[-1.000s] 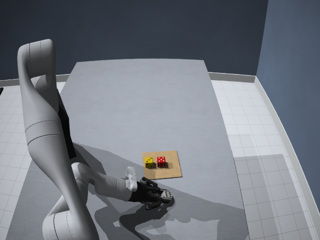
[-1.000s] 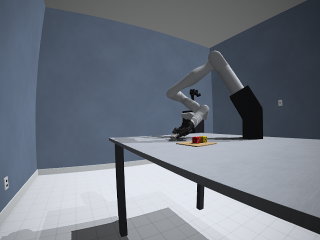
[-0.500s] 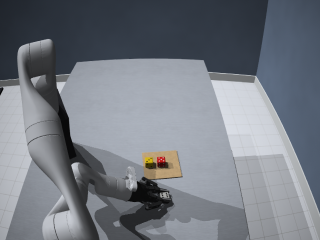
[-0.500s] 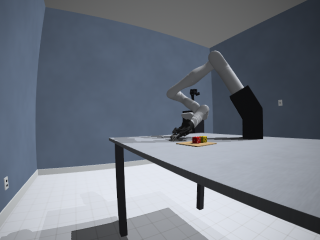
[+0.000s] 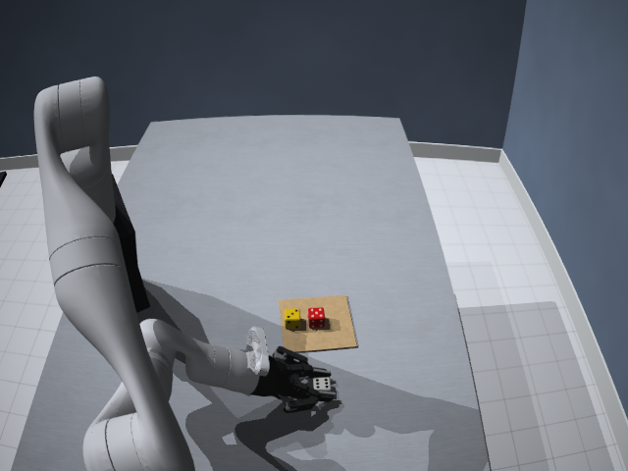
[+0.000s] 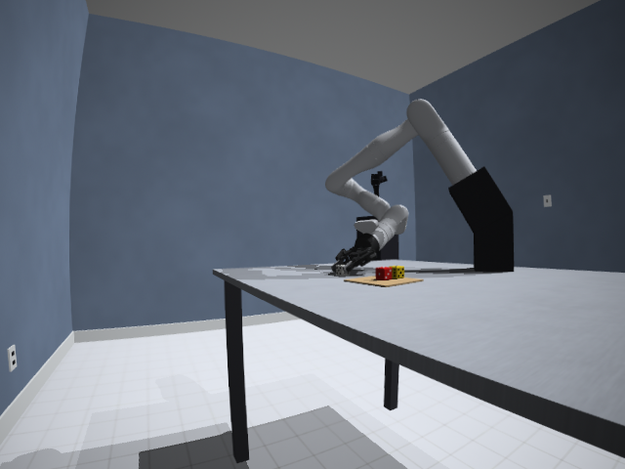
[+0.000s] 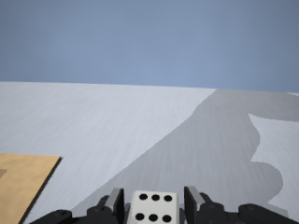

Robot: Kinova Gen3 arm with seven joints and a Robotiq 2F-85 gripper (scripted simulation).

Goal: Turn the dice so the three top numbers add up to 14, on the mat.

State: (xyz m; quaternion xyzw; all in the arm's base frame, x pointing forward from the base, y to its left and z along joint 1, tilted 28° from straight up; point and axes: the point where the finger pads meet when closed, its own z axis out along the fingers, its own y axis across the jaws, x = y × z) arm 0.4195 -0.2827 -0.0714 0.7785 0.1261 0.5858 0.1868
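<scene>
My gripper is now 10 mm above the white die. Also, from my hand: tan mat: 20 mm ahead, 170 mm to the left, 20 mm below; then red die: 20 mm ahead, 170 mm to the left; then yellow die: 20 mm behind, 170 mm to the left.
</scene>
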